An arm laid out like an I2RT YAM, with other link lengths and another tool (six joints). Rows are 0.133 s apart.
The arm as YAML. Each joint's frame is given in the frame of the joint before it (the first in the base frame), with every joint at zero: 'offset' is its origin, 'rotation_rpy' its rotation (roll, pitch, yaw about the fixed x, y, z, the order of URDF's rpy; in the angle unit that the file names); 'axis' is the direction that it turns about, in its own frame. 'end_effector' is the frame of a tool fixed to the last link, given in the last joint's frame.
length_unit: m
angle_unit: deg
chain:
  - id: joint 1
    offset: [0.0, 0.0, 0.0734]
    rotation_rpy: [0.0, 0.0, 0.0]
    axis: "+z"
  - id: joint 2
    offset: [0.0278, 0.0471, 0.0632]
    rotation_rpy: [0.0, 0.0, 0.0]
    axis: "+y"
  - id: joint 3
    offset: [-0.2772, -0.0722, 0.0]
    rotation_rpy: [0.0, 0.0, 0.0]
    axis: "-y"
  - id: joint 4
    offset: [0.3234, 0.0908, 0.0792]
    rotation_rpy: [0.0, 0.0, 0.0]
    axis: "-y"
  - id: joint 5
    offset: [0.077, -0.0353, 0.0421]
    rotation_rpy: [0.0, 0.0, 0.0]
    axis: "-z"
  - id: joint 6
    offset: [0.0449, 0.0, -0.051]
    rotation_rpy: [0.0, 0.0, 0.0]
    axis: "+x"
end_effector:
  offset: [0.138, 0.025, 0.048]
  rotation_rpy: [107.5, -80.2, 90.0]
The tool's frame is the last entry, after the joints.
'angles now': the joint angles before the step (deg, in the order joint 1, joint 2, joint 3, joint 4, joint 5, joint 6). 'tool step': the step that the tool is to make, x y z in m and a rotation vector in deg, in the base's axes. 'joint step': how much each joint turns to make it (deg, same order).
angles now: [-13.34 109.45 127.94 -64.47 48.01 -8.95]
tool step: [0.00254 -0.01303 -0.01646 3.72 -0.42 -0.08]
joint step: [-2.15 0.82 -0.29 -0.47 -4.12 1.49]
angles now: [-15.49 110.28 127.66 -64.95 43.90 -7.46]
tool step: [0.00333 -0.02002 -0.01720 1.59 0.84 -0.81]
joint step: [-2.27 1.63 -0.01 0.60 -1.93 -0.31]
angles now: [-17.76 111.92 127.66 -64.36 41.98 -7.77]
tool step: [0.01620 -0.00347 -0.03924 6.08 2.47 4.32]
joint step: [-2.05 2.70 -0.01 -0.25 -7.89 -2.16]
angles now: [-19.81 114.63 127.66 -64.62 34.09 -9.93]
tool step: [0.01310 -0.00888 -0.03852 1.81 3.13 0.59]
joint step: [-0.75 3.64 -0.02 0.56 -1.30 -0.84]
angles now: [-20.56 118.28 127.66 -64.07 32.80 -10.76]
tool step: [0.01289 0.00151 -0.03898 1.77 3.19 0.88]
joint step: [0.31 3.55 -0.02 0.08 -0.77 -0.21]
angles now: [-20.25 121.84 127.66 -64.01 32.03 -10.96]
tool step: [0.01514 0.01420 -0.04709 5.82 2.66 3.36]
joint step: [0.09 3.70 0.00 -0.48 -5.57 -0.67]
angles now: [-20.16 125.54 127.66 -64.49 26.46 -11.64]
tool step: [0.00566 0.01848 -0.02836 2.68 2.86 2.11]
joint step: [1.18 2.14 0.00 -1.38 -1.82 -0.17]
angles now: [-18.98 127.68 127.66 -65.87 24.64 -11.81]
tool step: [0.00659 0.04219 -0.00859 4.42 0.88 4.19]
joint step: [2.51 0.10 -0.01 -2.07 -4.29 -0.01]
